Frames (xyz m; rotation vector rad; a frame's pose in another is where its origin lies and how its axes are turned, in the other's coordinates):
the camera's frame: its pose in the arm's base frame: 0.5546 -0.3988 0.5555 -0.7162 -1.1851 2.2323
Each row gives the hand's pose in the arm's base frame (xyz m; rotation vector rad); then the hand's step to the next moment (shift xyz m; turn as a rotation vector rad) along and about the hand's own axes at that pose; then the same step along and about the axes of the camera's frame.
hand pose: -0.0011 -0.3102 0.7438 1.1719 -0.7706 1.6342
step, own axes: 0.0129 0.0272 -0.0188 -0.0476 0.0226 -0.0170
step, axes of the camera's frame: 0.0300 -0.0049 0.0183 0.0213 0.0510 -0.0039
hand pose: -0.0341 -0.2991 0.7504 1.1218 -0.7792 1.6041
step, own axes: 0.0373 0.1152 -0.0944 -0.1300 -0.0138 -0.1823
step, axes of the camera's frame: 0.1419 -0.0071 0.0581 0.1385 0.1074 -0.1399
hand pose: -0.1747 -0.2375 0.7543 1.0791 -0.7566 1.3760
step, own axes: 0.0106 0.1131 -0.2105 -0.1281 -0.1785 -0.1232
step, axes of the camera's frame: 0.2357 -0.0203 -0.0355 -0.0085 0.0935 -0.2338
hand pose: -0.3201 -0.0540 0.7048 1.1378 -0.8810 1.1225
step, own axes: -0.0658 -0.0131 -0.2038 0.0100 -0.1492 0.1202
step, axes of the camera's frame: 0.1464 0.0051 -0.1568 -0.1877 0.0299 -0.0263
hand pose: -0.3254 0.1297 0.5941 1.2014 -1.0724 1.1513
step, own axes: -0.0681 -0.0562 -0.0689 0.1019 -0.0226 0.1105
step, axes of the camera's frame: 0.0224 0.0275 -0.1062 -0.1141 -0.0467 0.0889
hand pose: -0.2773 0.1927 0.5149 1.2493 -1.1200 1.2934
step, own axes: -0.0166 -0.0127 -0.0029 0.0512 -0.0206 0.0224
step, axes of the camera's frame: -0.0032 0.0104 -0.0181 -0.0394 -0.0398 0.0202
